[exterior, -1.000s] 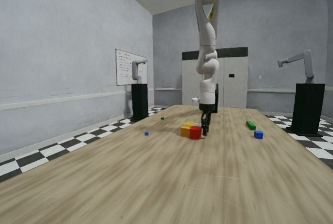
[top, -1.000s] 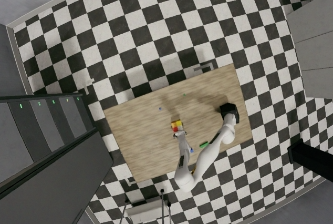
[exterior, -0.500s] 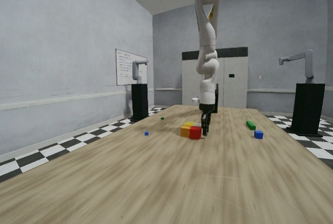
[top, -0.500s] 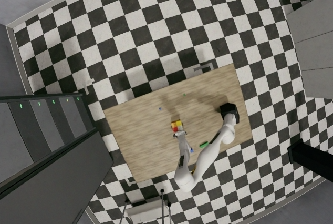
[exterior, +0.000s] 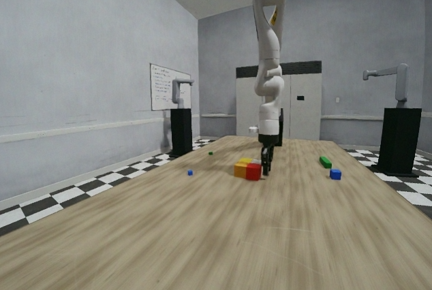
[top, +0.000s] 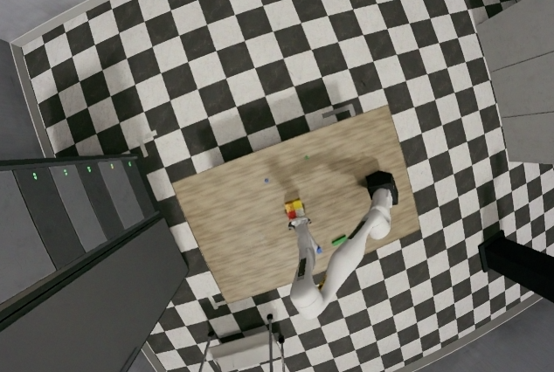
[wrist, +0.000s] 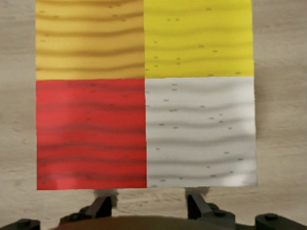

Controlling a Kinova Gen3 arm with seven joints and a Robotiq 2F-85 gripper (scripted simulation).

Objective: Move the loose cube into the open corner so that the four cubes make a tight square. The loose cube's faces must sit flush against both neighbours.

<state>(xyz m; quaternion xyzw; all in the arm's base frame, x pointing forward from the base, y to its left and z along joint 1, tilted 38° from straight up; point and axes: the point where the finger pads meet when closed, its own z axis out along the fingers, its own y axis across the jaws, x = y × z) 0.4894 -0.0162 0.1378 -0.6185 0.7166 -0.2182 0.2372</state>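
My hand is 2 cm short of the red cube, 5 cm to the left of it and 1 cm above it. The rest, counted from my hand: green block (19 cm behind, 27 cm to the left, 2 cm below).
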